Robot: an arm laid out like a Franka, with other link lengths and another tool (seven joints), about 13 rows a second.
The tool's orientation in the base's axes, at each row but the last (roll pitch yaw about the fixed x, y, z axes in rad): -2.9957 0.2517 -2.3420; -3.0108 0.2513 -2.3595; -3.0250 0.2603 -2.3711; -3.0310 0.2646 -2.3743; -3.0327 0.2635 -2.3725; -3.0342 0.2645 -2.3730; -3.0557 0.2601 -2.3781; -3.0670 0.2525 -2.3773; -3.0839 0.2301 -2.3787
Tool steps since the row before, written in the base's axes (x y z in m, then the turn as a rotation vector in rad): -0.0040 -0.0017 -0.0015 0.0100 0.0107 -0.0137; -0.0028 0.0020 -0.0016 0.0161 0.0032 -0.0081; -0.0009 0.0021 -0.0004 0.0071 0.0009 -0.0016; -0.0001 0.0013 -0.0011 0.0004 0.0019 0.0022; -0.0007 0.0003 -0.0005 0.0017 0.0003 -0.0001; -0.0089 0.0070 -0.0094 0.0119 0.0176 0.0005; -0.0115 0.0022 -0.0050 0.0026 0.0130 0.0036; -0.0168 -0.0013 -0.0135 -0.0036 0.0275 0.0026; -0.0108 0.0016 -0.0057 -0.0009 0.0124 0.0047
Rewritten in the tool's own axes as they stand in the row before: 0.0043 0.0017 0.0002 -0.0108 0.0027 0.0167; 0.0010 0.0035 0.0010 -0.0112 -0.0075 0.0123; -0.0007 0.0022 0.0003 -0.0051 -0.0039 0.0035; -0.0005 0.0011 0.0012 -0.0021 0.0009 -0.0018; 0.0004 0.0007 0.0003 -0.0014 -0.0009 0.0006; 0.0039 0.0121 0.0074 -0.0202 0.0049 0.0045; 0.0078 0.0098 0.0023 -0.0114 0.0075 -0.0013; 0.0160 0.0114 0.0090 -0.0166 0.0224 -0.0001; 0.0078 0.0088 0.0035 -0.0088 0.0094 -0.0033
